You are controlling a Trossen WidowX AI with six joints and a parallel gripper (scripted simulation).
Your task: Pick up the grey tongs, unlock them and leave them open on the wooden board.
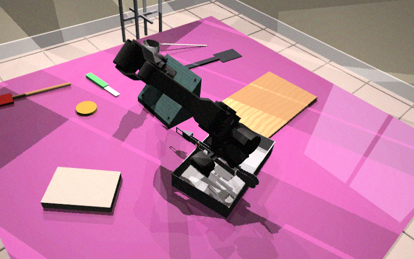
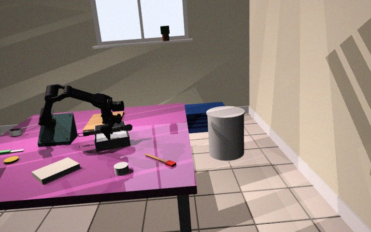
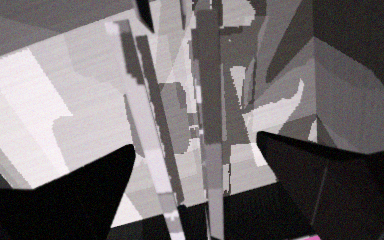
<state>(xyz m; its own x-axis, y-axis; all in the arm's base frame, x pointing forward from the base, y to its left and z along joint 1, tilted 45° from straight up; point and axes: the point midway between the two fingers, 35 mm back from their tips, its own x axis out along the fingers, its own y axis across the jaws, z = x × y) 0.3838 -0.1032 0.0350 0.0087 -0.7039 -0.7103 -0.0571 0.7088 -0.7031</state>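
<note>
The roasting tin lies 40 mm to the left of my gripper tip. Also, from my gripper tip: green-handled tool 590 mm behind, 50 mm to the right, 20 mm below; wooden board 400 mm to the left, 130 mm behind, 20 mm below; cream slab 340 mm to the right, 190 mm behind, 20 mm below.
</note>
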